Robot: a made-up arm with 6 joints. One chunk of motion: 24 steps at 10 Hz.
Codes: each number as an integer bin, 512 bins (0 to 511) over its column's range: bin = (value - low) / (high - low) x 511, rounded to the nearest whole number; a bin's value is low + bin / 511 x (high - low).
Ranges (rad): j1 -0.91..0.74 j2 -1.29..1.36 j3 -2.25..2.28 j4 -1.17..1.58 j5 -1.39..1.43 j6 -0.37..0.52
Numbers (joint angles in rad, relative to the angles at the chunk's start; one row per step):
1: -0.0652 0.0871 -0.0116 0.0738 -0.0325 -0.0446
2: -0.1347 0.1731 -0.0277 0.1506 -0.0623 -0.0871
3: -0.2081 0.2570 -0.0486 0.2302 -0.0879 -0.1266
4: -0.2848 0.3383 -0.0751 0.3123 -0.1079 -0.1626
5: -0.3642 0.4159 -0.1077 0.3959 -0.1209 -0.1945
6: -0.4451 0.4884 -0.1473 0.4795 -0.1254 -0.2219
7: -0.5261 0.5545 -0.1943 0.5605 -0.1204 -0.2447
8: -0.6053 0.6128 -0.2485 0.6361 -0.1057 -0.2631
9: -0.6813 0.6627 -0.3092 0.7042 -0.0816 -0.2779
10: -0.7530 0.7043 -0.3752 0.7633 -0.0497 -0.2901
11: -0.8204 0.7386 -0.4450 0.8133 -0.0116 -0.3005
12: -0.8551 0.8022 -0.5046 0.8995 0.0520 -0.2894
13: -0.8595 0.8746 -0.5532 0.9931 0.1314 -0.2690
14: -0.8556 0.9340 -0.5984 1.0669 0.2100 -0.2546
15: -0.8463 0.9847 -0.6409 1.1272 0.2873 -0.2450
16: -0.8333 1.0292 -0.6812 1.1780 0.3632 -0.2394
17: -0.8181 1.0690 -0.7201 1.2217 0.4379 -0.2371
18: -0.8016 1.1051 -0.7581 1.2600 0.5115 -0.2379
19: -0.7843 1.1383 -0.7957 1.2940 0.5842 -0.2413
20: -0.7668 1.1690 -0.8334 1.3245 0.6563 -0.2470
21: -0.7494 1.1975 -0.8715 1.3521 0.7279 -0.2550
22: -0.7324 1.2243 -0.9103 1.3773 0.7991 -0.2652
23: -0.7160 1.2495 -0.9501 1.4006 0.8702 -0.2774
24: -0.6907 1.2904 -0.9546 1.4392 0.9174 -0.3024
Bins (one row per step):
1: 262 266 252 231 246 187
2: 240 282 251 245 241 162
3: 217 298 248 260 236 140
4: 194 314 245 275 232 119
5: 169 329 242 291 230 101
6: 144 343 237 307 229 85
7: 119 356 232 322 230 72
8: 94 367 226 336 233 61
9: 71 377 219 348 237 53
10: 49 385 211 359 243 46
11: 28 391 204 369 250 40
12: 17 403 197 385 261 46
13: 16 417 191 402 276 58
14: 17 429 186 416 290 66
15: 20 439 182 427 304 72
16: 24 447 177 436 318 75
17: 28 455 173 444 331 76
18: 34 462 168 452 345 76
19: 39 468 164 458 358 74
20: 44 474 160 464 371 71
21: 50 480 155 469 384 66
22: 55 485 151 473 397 60
23: 60 490 147 478 410 53
24: 68 498 146 485 418 39

